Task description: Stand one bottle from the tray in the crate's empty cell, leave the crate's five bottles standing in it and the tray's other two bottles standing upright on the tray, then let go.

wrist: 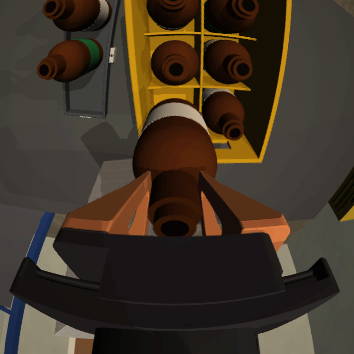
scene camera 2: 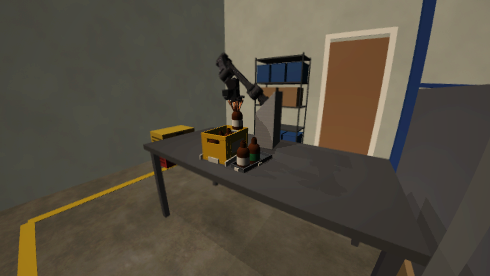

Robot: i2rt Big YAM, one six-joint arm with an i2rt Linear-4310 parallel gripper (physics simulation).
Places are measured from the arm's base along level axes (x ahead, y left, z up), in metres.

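Pixels of known places: gripper, fingertip midpoint: [wrist: 174, 178] [scene camera 2: 236, 111]; arm's base, origin of the base link: [scene camera 2: 267, 104].
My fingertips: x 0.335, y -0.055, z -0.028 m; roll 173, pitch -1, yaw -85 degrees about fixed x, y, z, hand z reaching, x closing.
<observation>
Ahead of a thing's pixels: the offset from my fingertips to its top centre. "*": to the spot under its first point. Level surfaces: height alone.
My gripper [scene camera 2: 236, 108] [wrist: 174, 178] is shut on the neck of a brown bottle with a white label @[dx -0.011, dy -0.002, dz +0.039 m] [scene camera 2: 237, 121] [wrist: 175, 145]. The bottle hangs upright over the far end of the yellow crate @[dx +0.061, dy -0.040, dz -0.118 m] [scene camera 2: 214, 151] [wrist: 245, 156] in the scene view. In the wrist view it covers most of the crate's empty cell @[* dx -0.025, dy +0.000, dz -0.285 m] [wrist: 170, 93], whose yellow floor shows past its base. Several brown bottles @[dx +0.053, dy +0.000, dz -0.130 m] [wrist: 175, 62] @[dx +0.066, dy -0.081, dz -0.130 m] [wrist: 227, 61] @[dx -0.026, dy -0.092, dz -0.130 m] [wrist: 223, 111] stand in the other cells. A white-label bottle @[dx +0.149, dy +0.162, dz -0.133 m] [scene camera 2: 243, 154] [wrist: 82, 12] and a green-label bottle @[dx +0.062, dy +0.179, dz -0.133 m] [scene camera 2: 254, 150] [wrist: 72, 61] stand on the dark tray @[dx +0.064, dy +0.175, dz -0.268 m] [scene camera 2: 267, 158] [wrist: 86, 101].
The crate and tray stand side by side on the dark table @[dz -0.293 m] [scene camera 2: 320, 175]. The held bottle is close to the crate's end wall and to the neighbouring bottles. The grey block [scene camera 2: 267, 125] at the arm's base stands behind the crate. A shelf rack [scene camera 2: 283, 84] stands behind the table.
</observation>
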